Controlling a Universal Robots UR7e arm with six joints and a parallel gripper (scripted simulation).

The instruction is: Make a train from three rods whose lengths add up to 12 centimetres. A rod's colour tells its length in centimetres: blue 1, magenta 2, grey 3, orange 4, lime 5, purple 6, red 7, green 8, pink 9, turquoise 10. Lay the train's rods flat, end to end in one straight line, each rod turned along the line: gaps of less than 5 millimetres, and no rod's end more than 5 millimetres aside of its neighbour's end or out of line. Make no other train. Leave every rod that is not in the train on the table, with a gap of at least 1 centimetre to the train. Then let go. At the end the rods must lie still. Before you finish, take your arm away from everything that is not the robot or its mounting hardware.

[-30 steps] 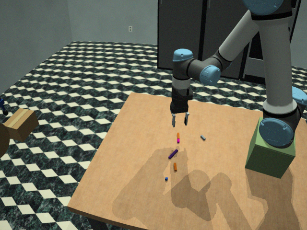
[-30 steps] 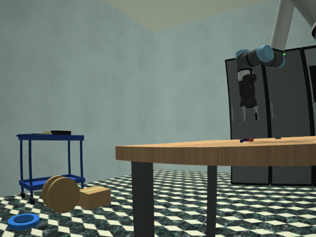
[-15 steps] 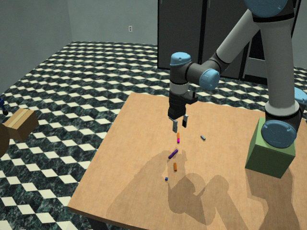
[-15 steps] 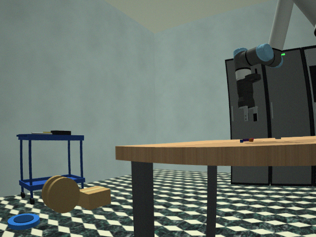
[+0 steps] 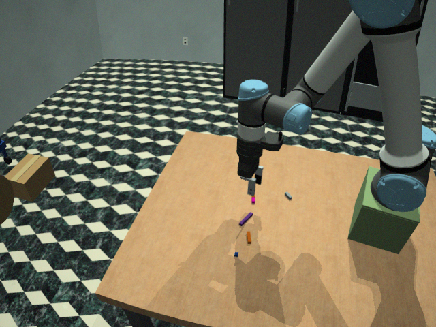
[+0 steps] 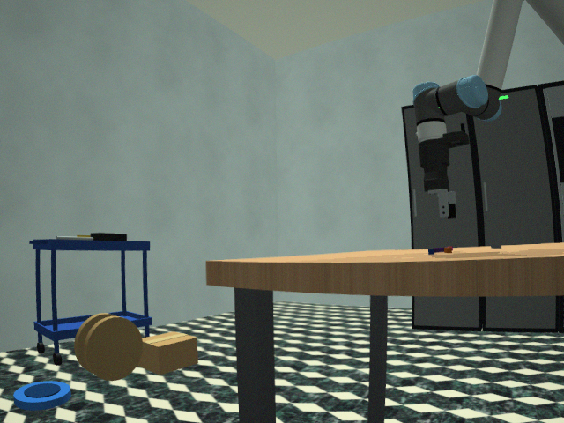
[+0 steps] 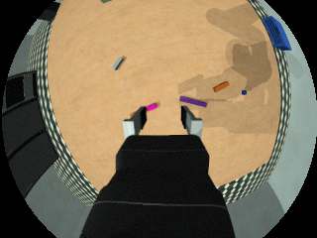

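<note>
My hand is 9 cm above the purple rod and 6 cm to the right of it. The rest, counted from my hand: magenta rod 9 cm below, 3 cm to the right, 1 cm ahead; small blue rod 20 cm to the left, 9 cm below, 2 cm behind; grey rod 10 cm behind, 9 cm to the right, 9 cm below.
</note>
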